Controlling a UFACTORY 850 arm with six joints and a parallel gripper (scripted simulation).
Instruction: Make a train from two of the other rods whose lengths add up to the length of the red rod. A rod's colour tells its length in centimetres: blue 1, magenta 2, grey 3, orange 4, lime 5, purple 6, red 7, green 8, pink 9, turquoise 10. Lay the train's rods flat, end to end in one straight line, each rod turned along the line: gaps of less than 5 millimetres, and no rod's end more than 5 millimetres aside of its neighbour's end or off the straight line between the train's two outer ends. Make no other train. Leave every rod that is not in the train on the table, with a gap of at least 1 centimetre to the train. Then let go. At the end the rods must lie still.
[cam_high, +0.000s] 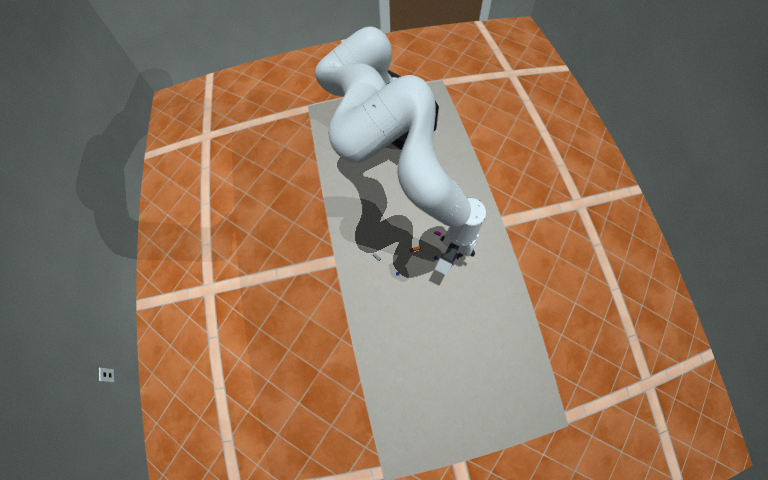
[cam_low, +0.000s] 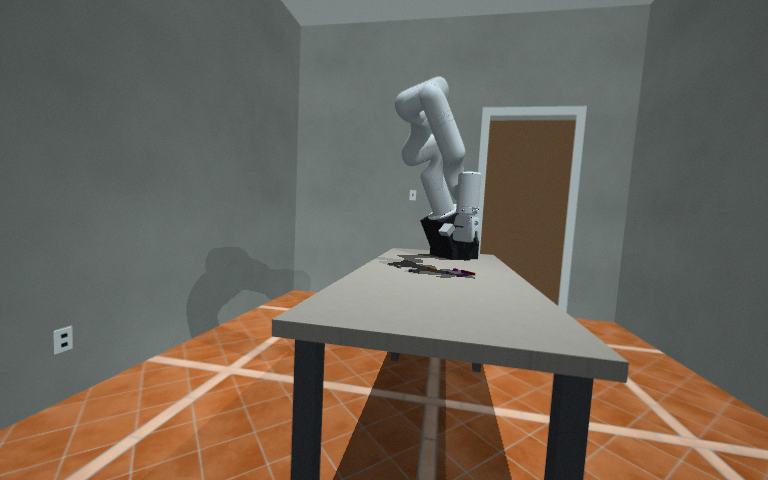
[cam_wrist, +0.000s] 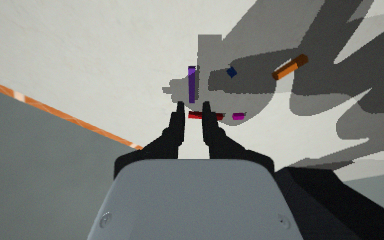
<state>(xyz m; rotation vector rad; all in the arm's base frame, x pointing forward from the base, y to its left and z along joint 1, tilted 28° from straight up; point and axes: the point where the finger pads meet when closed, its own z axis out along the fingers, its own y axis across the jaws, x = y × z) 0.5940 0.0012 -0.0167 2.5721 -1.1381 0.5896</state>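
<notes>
Now: the purple rod 80 mm below my hand. The rest, counted from my hand: red rod (60 mm behind, 30 mm to the left, 80 mm below); magenta rod (110 mm behind, 10 mm to the right, 80 mm below); orange rod (90 mm behind, 110 mm to the right, 80 mm below).
</notes>
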